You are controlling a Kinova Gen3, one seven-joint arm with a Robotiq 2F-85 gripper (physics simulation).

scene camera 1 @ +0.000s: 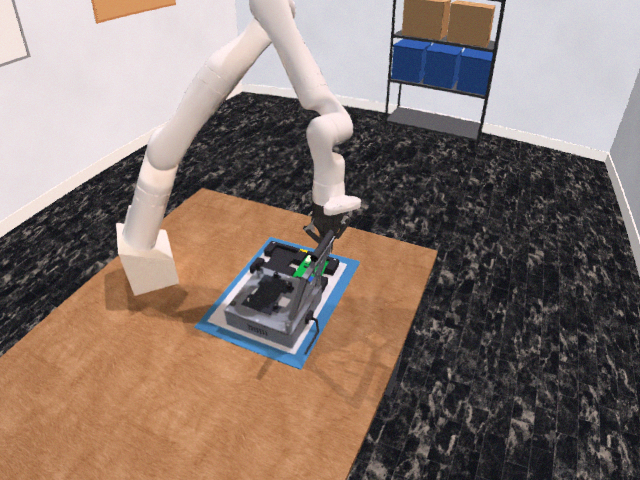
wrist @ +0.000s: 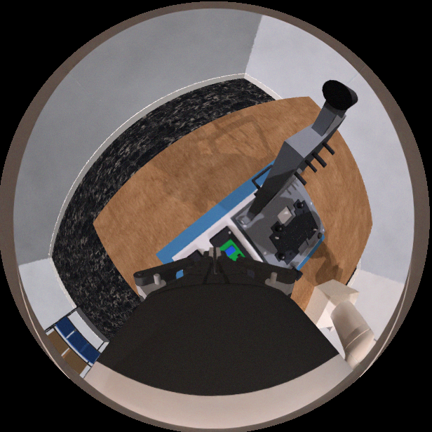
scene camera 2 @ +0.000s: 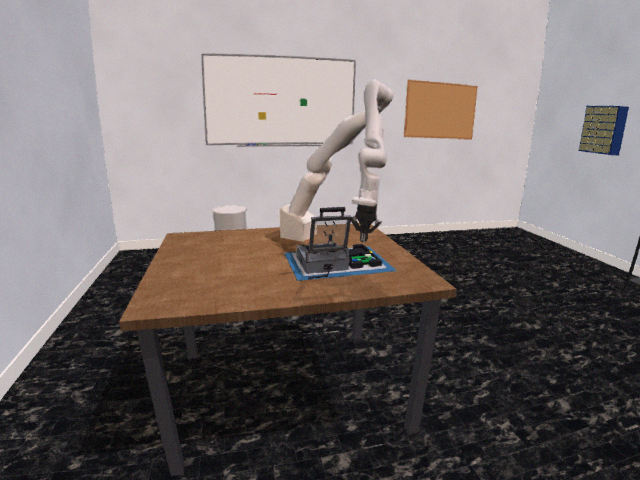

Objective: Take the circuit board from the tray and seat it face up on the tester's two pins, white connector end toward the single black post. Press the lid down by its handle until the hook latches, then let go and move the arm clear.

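Places are measured from the arm's base along level axes (x ahead, y left, z up), in metres.
Pixels of known places: gripper, between the fingertips: [scene camera 2: 363,242]; arm's base, origin of its link: [scene camera 1: 139,241] [scene camera 2: 296,211].
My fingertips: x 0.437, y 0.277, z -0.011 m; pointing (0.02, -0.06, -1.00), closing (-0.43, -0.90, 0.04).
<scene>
Ahead of a thing's pixels: the offset from my fingertips to its middle. Level surfaces: height alone.
The green circuit board @(dx -0.060, dy +0.009, dz -0.093 m) [scene camera 1: 302,268] [scene camera 2: 363,258] [wrist: 231,250] lies among the black blocks of the tray, beside the tester, partly hidden by the lid in scene view 1 and by the fingers in the wrist view. The grey tester [scene camera 1: 258,330] [scene camera 2: 323,264] [wrist: 260,239] has a black plate with small posts on top, with no board on it. Its lid [scene camera 1: 298,302] [scene camera 2: 312,233] [wrist: 281,175] stands open and upright, black handle @(dx +0.084, dy -0.133, dz +0.152 m) [scene camera 2: 332,209] [wrist: 340,95] at the top. My gripper [scene camera 2: 363,239] [wrist: 214,253] is shut and empty, above the tray, beside the raised lid. Pins cannot be told apart.
Tester and tray stand on a blue-bordered mat @(dz -0.115 m) [scene camera 1: 248,349] [scene camera 2: 292,268] [wrist: 215,214] on the wooden table @(dz -0.116 m) [scene camera 1: 129,392] [scene camera 2: 222,279] [wrist: 150,185]. A black cable [scene camera 1: 316,330] lies at the tester's side. The lid rises close beside the gripper. A shelf unit [scene camera 1: 492,77] stands by the wall.
</scene>
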